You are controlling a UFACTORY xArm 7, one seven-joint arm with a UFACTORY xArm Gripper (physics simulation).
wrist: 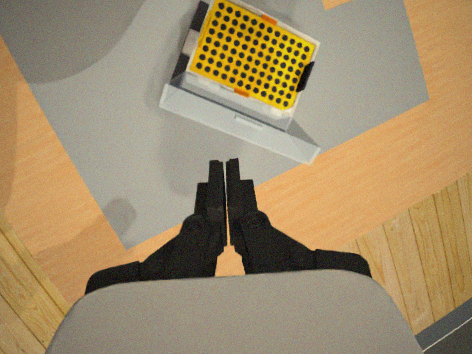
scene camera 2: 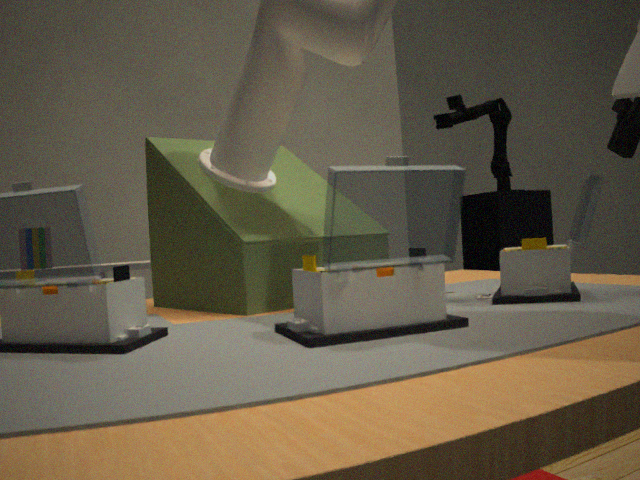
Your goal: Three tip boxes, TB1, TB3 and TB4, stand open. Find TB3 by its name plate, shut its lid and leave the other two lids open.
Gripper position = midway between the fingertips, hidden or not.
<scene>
In view: the gripper (wrist: 225,179) and a grey mat (wrist: 99,79).
</scene>
